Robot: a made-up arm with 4 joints.
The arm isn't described. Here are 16 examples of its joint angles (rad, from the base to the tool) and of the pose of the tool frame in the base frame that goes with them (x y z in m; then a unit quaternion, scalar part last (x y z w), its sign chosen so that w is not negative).
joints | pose
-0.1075 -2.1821 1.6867 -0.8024 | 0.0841 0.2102 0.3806 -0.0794 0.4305 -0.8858 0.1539
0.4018 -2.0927 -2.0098 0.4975 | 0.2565 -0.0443 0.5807 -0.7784 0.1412 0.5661 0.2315
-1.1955 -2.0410 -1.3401 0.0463 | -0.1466 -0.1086 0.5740 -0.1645 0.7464 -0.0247 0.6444
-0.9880 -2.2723 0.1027 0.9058 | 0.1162 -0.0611 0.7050 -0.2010 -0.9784 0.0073 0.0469
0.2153 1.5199 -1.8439 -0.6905 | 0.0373 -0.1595 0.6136 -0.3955 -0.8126 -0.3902 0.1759
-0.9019 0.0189 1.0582 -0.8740 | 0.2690 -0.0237 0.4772 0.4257 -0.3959 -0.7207 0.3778
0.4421 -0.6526 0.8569 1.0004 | -0.1298 0.0673 0.6164 -0.0010 0.7903 0.0054 0.6127
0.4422 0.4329 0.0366 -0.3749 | 0.1411 0.1292 0.3622 0.2321 -0.3081 -0.1341 0.9128
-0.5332 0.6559 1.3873 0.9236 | -0.0108 0.1809 0.4280 0.4438 0.1407 -0.0487 0.8837
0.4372 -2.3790 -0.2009 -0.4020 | -0.0773 -0.0317 0.6193 -0.4783 0.6858 0.0138 0.5484
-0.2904 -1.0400 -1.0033 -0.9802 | 0.0521 -0.1162 0.3612 -0.2702 -0.0344 -0.0855 0.9584
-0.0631 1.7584 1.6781 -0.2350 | 0.0062 0.2549 0.5078 0.6886 -0.3483 0.3399 0.5376
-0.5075 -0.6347 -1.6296 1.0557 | -0.0949 -0.0102 0.6496 -0.7443 0.4625 -0.3833 0.2920
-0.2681 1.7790 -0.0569 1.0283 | 0.1711 0.0004 0.3395 0.0696 -0.3525 -0.4394 0.8233
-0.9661 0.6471 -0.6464 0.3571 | -0.0251 -0.0830 0.3441 -0.2813 -0.0942 -0.7997 0.5220
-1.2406 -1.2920 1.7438 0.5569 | 0.2200 -0.0289 0.6717 -0.8344 -0.2956 0.4651 0.0111
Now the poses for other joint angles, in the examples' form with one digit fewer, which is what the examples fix.
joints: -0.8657 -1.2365 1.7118 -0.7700
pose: 0.277 0.016 0.437 -0.416 -0.138 0.899 0.016
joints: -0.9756 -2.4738 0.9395 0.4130
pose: 0.228 0.019 0.634 -0.359 -0.838 0.343 0.224
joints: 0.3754 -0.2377 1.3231 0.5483
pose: -0.129 0.168 0.559 0.374 0.577 -0.015 0.726
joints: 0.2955 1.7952 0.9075 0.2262
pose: 0.098 0.247 0.451 0.508 -0.435 0.243 0.703
